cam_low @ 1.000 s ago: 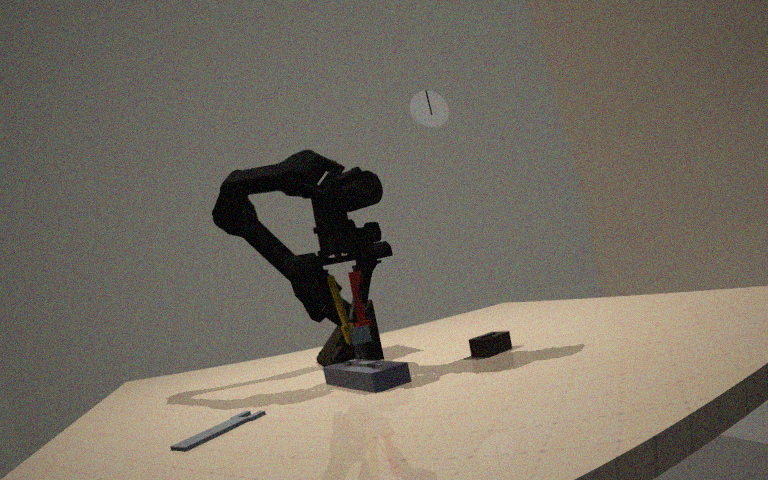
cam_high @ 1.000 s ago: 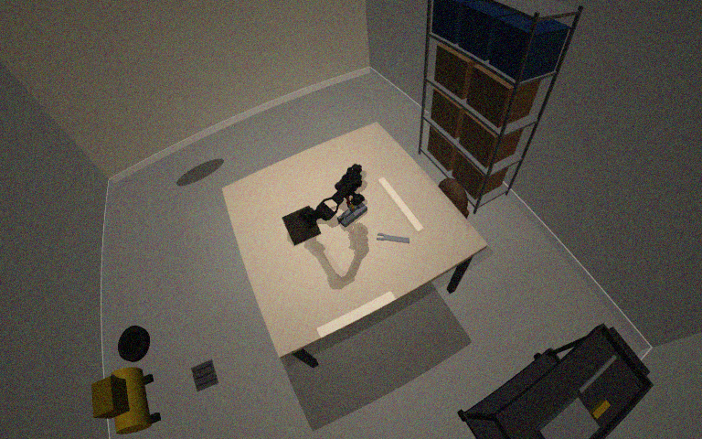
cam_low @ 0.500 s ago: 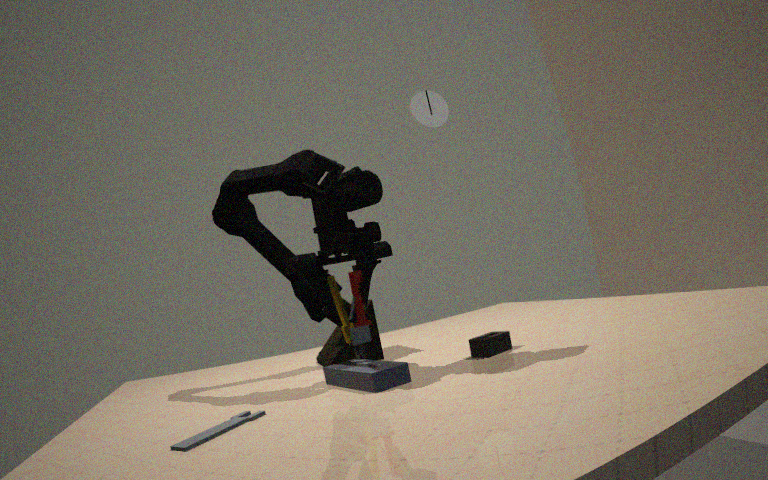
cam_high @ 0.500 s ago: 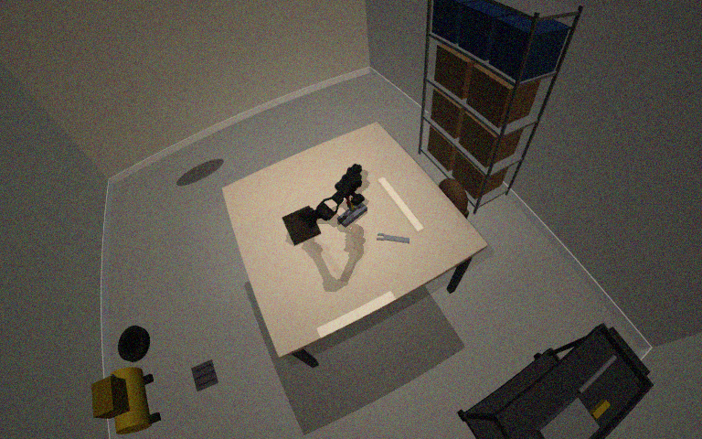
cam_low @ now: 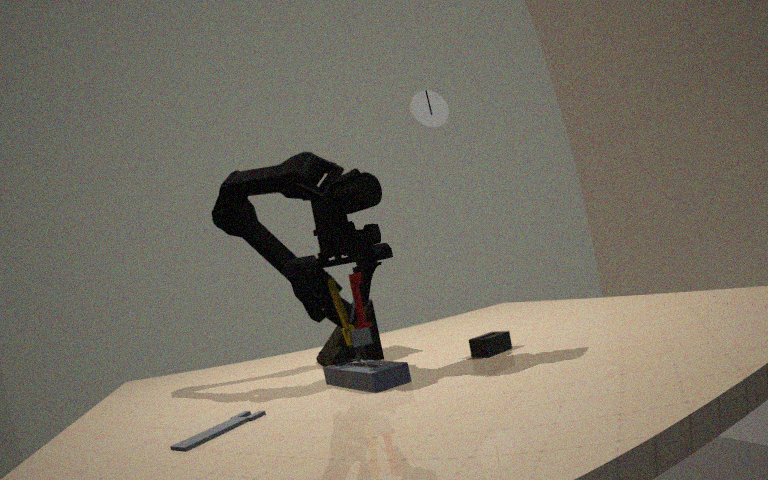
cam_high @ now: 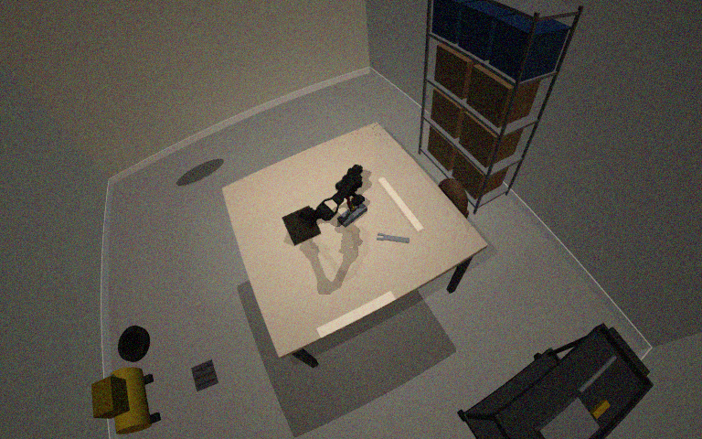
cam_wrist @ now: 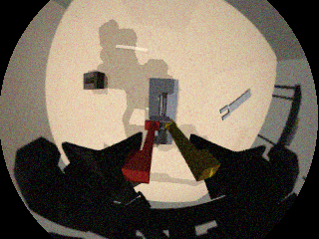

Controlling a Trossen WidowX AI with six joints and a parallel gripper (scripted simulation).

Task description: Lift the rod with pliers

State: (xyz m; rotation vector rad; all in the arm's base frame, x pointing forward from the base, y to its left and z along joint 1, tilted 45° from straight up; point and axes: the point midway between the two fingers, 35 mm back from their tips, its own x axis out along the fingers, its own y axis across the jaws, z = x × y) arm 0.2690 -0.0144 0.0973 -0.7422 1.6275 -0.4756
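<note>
Right now the grey channel block is 120 mm below my gripper tip. The rest, counted from my gripper tip: yellow handle 20 mm to the right; then dark holster 50 mm ahead, 230 mm to the left, 120 mm below; then flat grey forked bar 90 mm ahead, 250 mm to the right, 130 mm below.
</note>
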